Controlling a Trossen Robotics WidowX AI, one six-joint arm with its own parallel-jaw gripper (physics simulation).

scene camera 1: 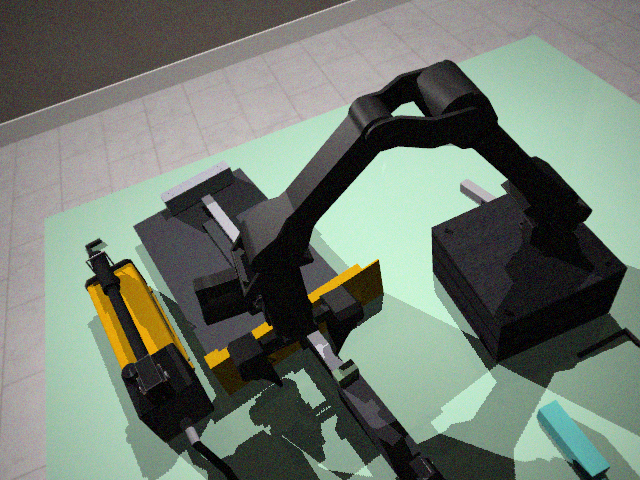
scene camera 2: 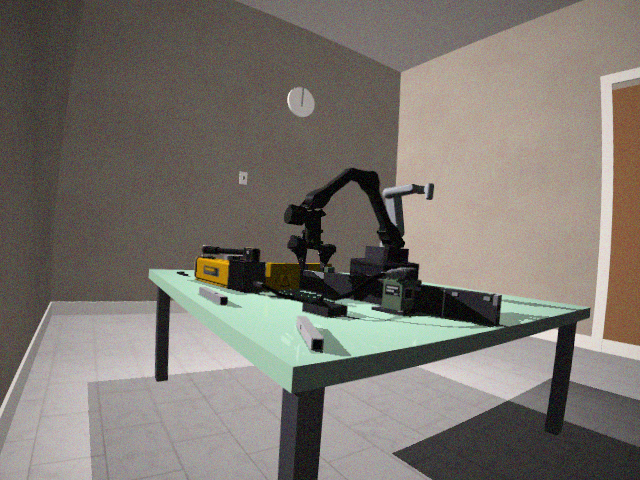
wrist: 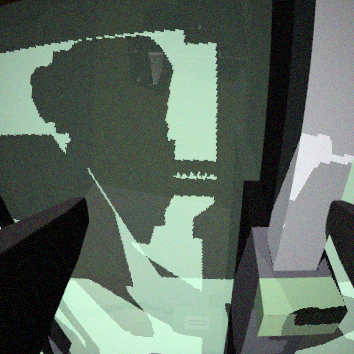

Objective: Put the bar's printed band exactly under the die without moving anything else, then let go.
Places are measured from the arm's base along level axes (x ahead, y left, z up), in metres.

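Pixels of known places: gripper, fingertip midpoint: (scene camera 1: 308,369) (scene camera 2: 312,271) (wrist: 210,211); arm's base at its link origin: (scene camera 1: 547,231) (scene camera 2: 391,260).
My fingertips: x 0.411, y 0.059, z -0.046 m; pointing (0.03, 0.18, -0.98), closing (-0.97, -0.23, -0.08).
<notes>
Ahead of a thing's pixels: the offset from my fingertips to its middle. "pt": to the spot under its first point. Level surfaces: height alone.
A light grey bar {pt dx -0.028, dy -0.028, dz -0.004 m} (scene camera 1: 321,348) (wrist: 300,230) lies lengthwise along a dark rail {pt dx -0.067, dy +0.090, dz +0.001 m} (scene camera 1: 372,408), through the gap in the yellow guard (scene camera 1: 361,284) (scene camera 2: 282,275). A green block {pt dx -0.051, dy +0.038, dz +0.019 m} (scene camera 1: 347,373) (wrist: 300,307) sits across the rail at the bar's near end. My gripper (scene camera 1: 310,367) (scene camera 2: 313,265) (wrist: 210,211) is open and empty, low at the guard. The bar is between the fingers, much closer to the right finger in the wrist view. A light grey strip (scene camera 1: 221,217) shows on the dark press bed {dz -0.024 m} (scene camera 1: 170,253); the arm hides where it leads. The die and the printed band cannot be made out.
A yellow and black unit {pt dx +0.242, dy -0.206, dz +0.010 m} (scene camera 1: 139,310) (scene camera 2: 211,271) stands left of the bed, with a black cable. A teal block {dx -0.311, dy +0.248, dz -0.060 m} (scene camera 1: 573,439) lies at lower right. Grey bars {dx +0.370, dy +0.105, dz -0.064 m} (scene camera 2: 211,295) {dx +0.288, dy +0.513, dz -0.064 m} (scene camera 2: 309,333) lie near the table edge. A green box {pt dx -0.058, dy +0.372, dz -0.023 m} (scene camera 2: 397,294) stands by the rail.
</notes>
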